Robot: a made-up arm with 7 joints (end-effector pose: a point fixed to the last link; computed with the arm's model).
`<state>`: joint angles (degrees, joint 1 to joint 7).
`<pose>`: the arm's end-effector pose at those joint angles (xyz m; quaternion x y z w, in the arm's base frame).
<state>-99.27 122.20 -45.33 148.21 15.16 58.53 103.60</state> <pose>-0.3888 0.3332 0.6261 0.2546 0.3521 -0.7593 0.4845</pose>
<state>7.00 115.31 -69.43 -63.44 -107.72 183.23 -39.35</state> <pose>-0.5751 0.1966 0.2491 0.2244 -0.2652 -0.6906 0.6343</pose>
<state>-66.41 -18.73 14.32 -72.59 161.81 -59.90 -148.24</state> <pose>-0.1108 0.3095 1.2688 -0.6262 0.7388 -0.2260 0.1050</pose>
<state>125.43 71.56 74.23 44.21 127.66 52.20 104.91</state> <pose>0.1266 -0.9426 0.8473 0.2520 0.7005 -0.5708 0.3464</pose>
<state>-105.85 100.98 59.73 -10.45 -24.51 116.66 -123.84</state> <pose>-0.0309 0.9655 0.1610 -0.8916 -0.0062 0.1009 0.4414</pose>
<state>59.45 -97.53 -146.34 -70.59 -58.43 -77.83 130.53</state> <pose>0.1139 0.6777 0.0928 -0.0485 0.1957 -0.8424 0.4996</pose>
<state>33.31 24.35 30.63 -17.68 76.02 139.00 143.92</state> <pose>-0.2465 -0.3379 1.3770 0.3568 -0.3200 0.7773 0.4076</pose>
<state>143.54 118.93 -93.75 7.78 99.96 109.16 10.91</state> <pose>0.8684 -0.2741 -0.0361 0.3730 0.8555 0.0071 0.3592</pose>
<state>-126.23 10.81 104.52 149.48 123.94 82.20 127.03</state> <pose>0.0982 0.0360 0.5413 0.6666 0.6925 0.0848 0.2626</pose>
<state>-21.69 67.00 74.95 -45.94 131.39 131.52 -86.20</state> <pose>-0.9438 0.1416 0.7674 0.2274 -0.3031 -0.4376 0.8154</pose>
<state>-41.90 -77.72 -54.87 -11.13 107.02 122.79 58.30</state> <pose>0.6399 -0.7840 0.6730 0.0238 0.4468 -0.7767 0.4433</pose>
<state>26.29 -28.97 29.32 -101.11 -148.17 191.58 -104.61</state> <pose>-0.0498 -0.0919 1.0194 -0.2434 -0.1142 -0.3931 0.8793</pose>
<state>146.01 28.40 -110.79 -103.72 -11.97 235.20 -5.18</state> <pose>0.0220 -0.3222 1.0049 -0.8309 -0.1210 -0.3774 0.3905</pose>
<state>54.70 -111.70 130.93 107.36 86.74 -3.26 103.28</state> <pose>0.0283 0.5427 0.8205 -0.2311 0.3340 -0.7221 0.5600</pose>
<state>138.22 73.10 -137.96 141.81 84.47 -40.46 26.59</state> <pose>0.3572 0.2584 0.4158 0.1193 0.1121 0.8290 0.5347</pose>
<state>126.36 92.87 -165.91 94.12 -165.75 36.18 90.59</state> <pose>0.6715 -0.1322 -0.0927 0.9159 0.1274 0.1641 0.3435</pose>
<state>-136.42 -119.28 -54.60 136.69 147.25 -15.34 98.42</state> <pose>-0.1656 0.3073 0.0338 0.9722 -0.1634 -0.1128 0.1242</pose>
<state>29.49 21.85 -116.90 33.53 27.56 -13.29 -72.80</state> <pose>-0.2661 -0.6971 1.4020 0.8843 -0.0563 0.4018 0.2309</pose>
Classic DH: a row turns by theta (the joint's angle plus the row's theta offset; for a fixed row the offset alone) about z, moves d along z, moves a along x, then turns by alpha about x. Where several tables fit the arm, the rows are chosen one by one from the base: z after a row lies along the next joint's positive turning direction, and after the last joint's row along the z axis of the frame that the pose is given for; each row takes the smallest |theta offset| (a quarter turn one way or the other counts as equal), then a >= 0, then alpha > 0; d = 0 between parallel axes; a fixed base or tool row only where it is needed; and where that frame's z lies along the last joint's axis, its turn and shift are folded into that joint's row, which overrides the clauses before.
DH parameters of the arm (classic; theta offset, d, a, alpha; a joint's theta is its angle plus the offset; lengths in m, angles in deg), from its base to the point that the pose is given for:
joint 1: 0 0.4958 0 90
joint 2: 0 0.0901 0 -90
joint 3: 0 0.5834 0.0314 -90
joint 4: 0 0.0857 -0.0309 90
joint 5: 0 0.4769 0 90
joint 6: 90 0.125 0.1464 90
joint 7: 0 0.02 0 0

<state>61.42 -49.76 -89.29 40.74 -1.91 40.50 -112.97</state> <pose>0.7719 0.5239 1.2401 0.2711 0.6503 -0.0816 0.7050</pose>
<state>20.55 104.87 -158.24 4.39 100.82 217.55 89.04</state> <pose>-0.7146 -0.5977 0.2013 -0.6043 0.4905 0.1536 0.6088</pose>
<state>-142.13 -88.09 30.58 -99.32 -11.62 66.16 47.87</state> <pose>-0.4523 0.0885 0.9193 -0.2994 -0.1054 0.6033 0.7316</pose>
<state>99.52 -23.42 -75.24 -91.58 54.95 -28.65 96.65</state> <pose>-0.5098 0.1347 1.1523 -0.5422 -0.3612 -0.4859 0.5827</pose>
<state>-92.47 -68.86 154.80 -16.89 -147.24 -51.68 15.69</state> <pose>-0.3848 -1.0530 0.6487 -0.5237 0.7546 0.2421 0.3126</pose>
